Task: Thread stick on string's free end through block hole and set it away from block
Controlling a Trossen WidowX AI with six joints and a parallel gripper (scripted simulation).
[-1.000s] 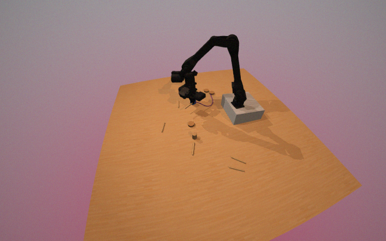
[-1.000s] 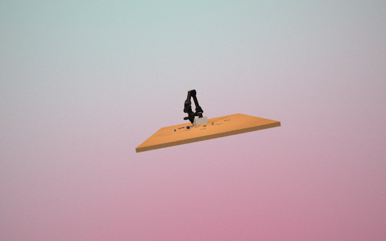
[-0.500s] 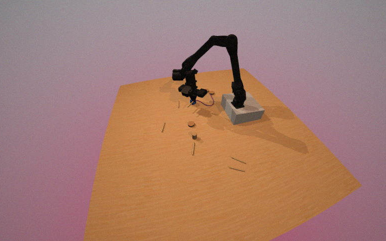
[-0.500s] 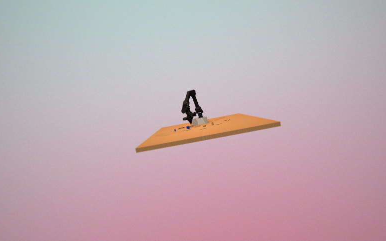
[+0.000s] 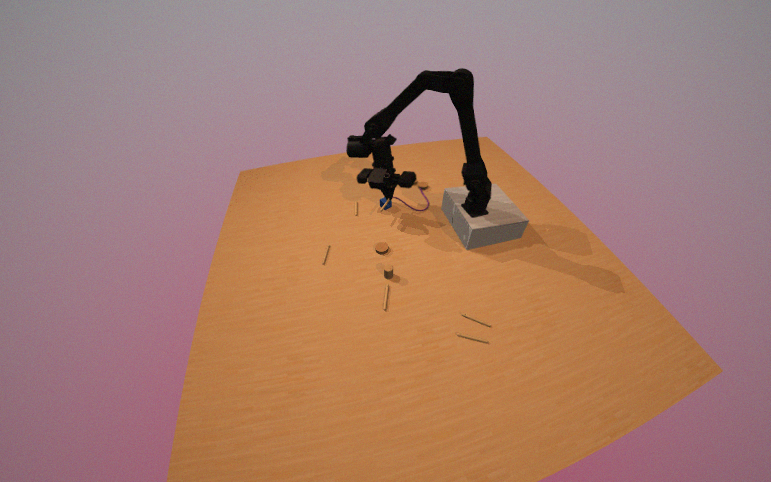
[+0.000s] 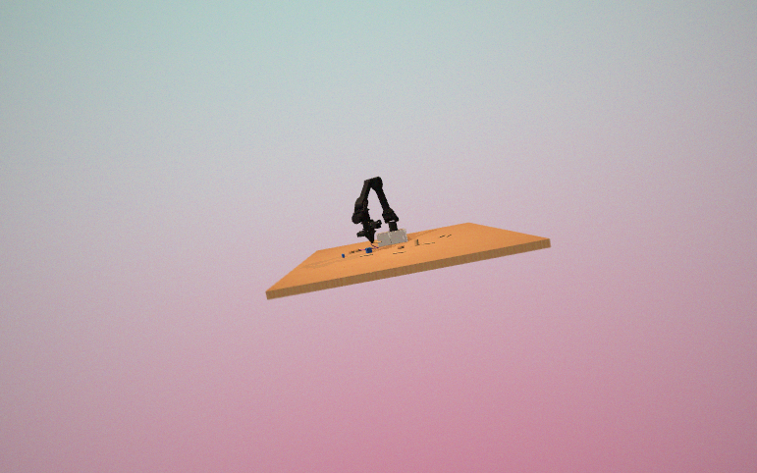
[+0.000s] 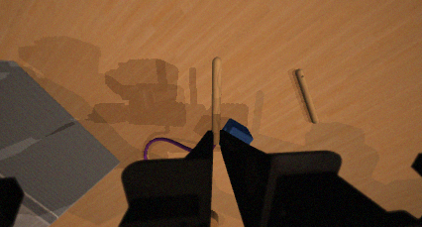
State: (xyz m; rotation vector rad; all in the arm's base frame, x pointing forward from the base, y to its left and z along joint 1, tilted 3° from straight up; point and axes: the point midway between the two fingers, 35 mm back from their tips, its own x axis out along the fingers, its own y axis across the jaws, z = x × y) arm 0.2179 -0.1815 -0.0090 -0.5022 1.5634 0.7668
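The blue block is 30 mm to the right of my gripper tip and 40 mm below it. Round my gripper tip: small wooden cylinder: 100 mm ahead, 250 mm to the left, 40 mm below; thin stick: 10 mm ahead, 10 mm to the left.
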